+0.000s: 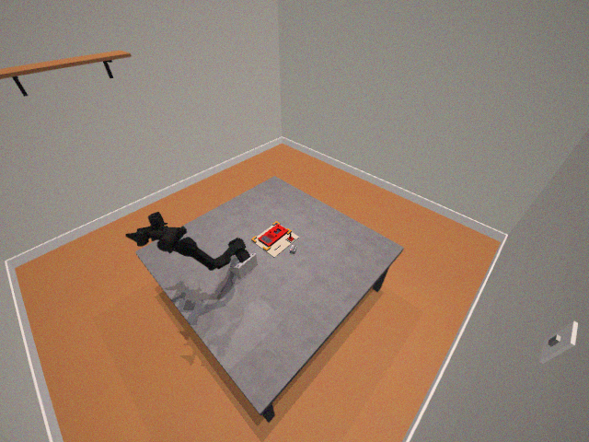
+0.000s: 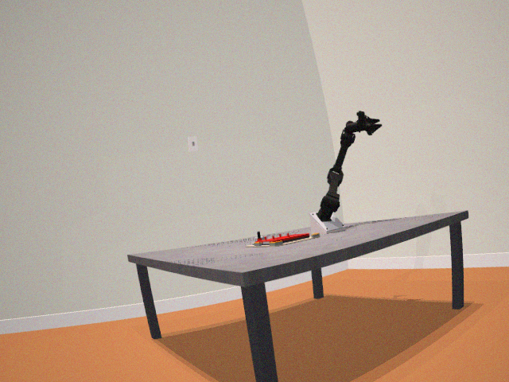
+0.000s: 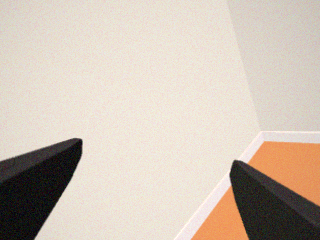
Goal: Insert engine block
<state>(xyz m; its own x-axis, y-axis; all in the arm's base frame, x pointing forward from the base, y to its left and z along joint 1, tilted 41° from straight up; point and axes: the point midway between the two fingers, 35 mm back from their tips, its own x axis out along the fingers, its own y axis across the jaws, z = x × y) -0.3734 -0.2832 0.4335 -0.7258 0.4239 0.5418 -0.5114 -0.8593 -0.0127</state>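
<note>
Right now the grey engine block is 76 cm ahead of my gripper tip, 20 cm to the right of it and 54 cm below it.
</note>
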